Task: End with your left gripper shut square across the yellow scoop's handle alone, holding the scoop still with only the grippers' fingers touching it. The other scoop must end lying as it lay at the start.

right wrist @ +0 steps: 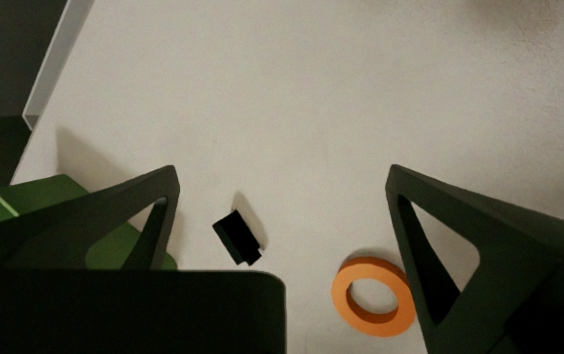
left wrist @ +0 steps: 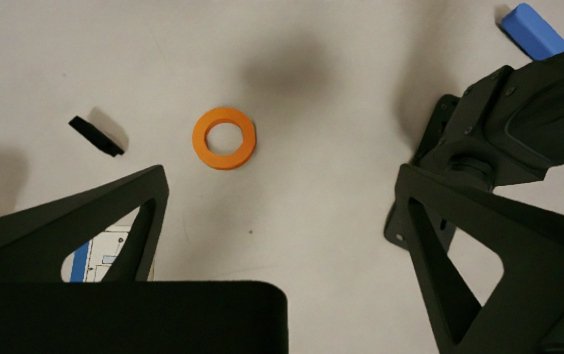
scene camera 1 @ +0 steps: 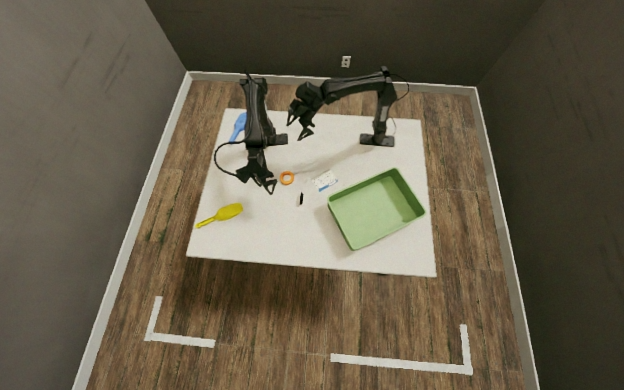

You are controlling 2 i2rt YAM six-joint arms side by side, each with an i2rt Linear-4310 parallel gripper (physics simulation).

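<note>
The yellow scoop lies on the table at the left in scene camera 1, its handle pointing to the table's left edge. The blue scoop lies at the back left corner, partly hidden by the right arm; a blue piece, likely its handle, shows in the left wrist view. My left gripper is open and empty above the back of the table, far from the yellow scoop. My right gripper is open and empty above the table, nearer the yellow scoop but apart from it.
An orange ring and a small black object lie mid-table. A white and blue card lies beside them. A green bin stands at the right in scene camera 1.
</note>
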